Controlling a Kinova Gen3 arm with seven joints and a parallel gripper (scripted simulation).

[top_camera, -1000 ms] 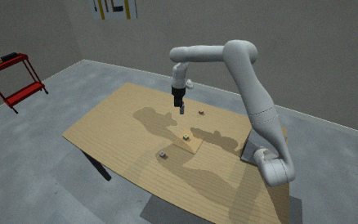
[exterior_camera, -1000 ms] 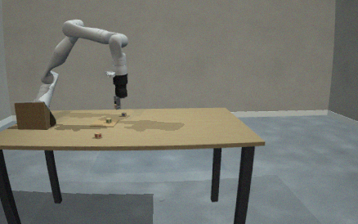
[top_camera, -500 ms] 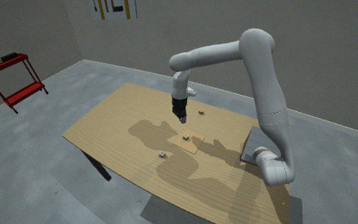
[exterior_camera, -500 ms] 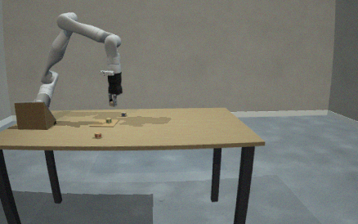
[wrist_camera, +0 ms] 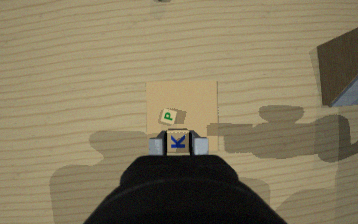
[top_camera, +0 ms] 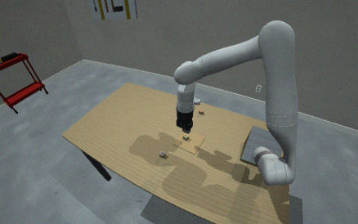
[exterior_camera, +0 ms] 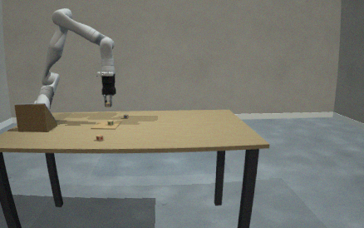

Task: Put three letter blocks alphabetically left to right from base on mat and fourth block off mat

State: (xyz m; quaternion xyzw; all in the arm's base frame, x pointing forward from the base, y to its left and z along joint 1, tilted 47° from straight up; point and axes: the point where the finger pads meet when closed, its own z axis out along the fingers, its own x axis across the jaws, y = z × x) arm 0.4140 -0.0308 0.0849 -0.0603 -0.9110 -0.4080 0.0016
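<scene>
Now: hand 120 mm above the tan mat, 20 mm to the left of it and 10 mm past it. The rest, counted from my hand: blue K block: 10 mm below; then green P block: 110 mm below, 30 mm to the right, 10 mm ahead; then blue R block: 130 mm to the left, 110 mm below, 80 mm ahead.
</scene>
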